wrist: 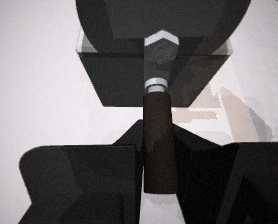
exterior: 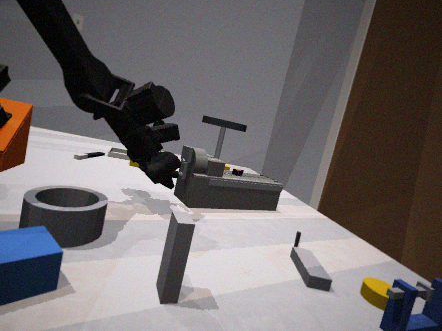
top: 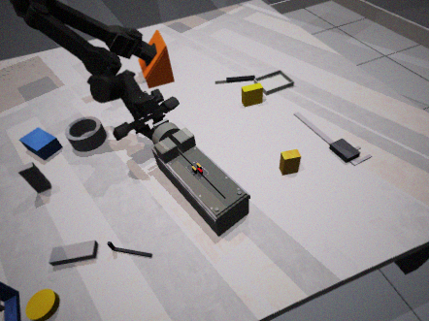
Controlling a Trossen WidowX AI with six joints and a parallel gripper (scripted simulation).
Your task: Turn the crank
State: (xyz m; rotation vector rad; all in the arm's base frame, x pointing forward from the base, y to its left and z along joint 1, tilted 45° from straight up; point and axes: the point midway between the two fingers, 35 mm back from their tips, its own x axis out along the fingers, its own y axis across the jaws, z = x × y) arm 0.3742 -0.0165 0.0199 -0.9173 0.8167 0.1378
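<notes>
My gripper tip is now 2 cm past the dark crank handle, 1 cm to the left of it and 3 cm below it. Round my gripper tip: black hex key: 26 cm ahead, 12 cm to the right, 2 cm below; blue block: 13 cm behind, 35 cm to the right, 1 cm below; red pointer: 16 cm ahead, 7 cm to the left, 5 cm above.
</notes>
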